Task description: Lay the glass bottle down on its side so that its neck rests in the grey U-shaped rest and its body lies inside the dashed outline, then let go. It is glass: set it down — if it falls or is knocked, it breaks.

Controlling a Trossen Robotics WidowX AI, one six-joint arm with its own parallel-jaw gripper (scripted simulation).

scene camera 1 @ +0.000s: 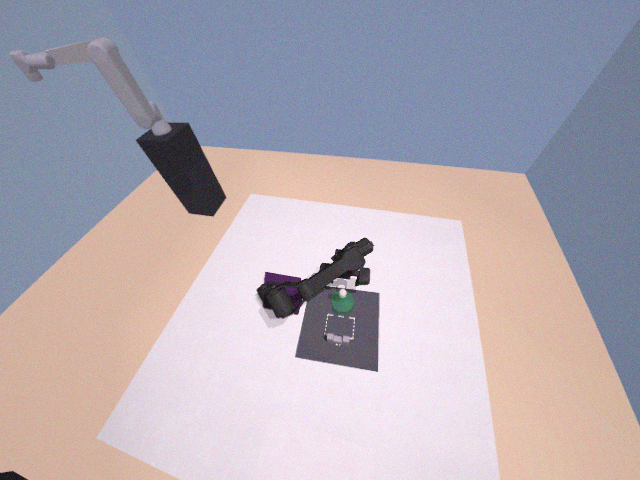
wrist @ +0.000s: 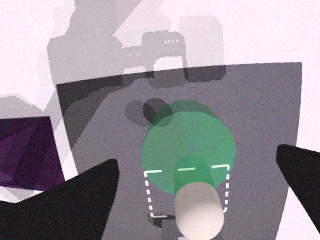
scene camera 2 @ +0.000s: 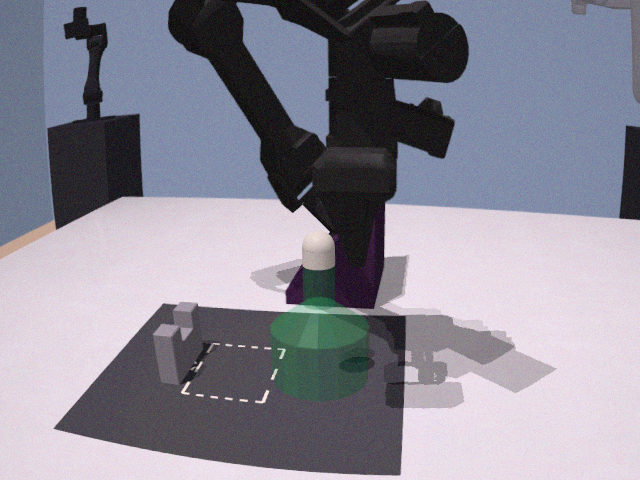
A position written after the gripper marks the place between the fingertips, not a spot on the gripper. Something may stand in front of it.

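Note:
Gripper [scene camera 2: 361, 249] open, holding nothing. Green glass bottle [scene camera 2: 320, 348] visible. Dark mat [scene camera 2: 127, 404] visible. Gripper [wrist: 199, 161] visible too. Dark mat [wrist: 107, 117] too. Dark mat [scene camera 1: 362, 352] as well.

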